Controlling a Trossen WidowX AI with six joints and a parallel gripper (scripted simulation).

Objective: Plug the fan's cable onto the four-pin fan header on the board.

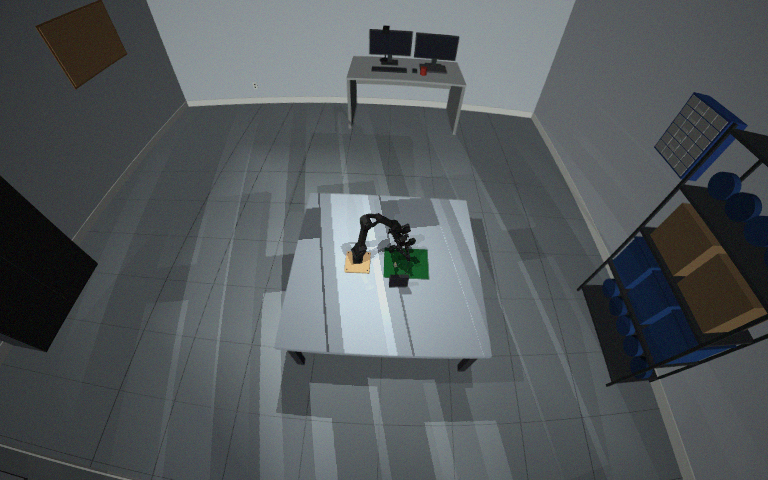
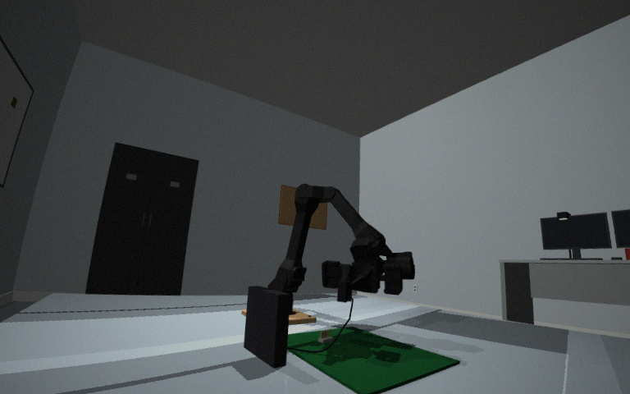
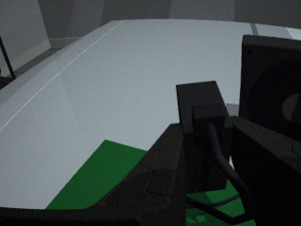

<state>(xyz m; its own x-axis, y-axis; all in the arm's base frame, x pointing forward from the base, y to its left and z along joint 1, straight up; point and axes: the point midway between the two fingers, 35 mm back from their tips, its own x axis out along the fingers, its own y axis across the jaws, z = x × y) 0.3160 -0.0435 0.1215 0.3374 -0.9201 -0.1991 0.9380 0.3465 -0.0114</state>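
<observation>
Now: gripper tip 140 mm above the green board, 30 mm to the right of it and 10 mm short of it. Also, from my gripper tip: black fan plug (10 mm below); black fan (130 mm to the right, 70 mm below, 70 mm behind); four-pin header (130 mm below, 70 mm behind, 20 mm to the left).
</observation>
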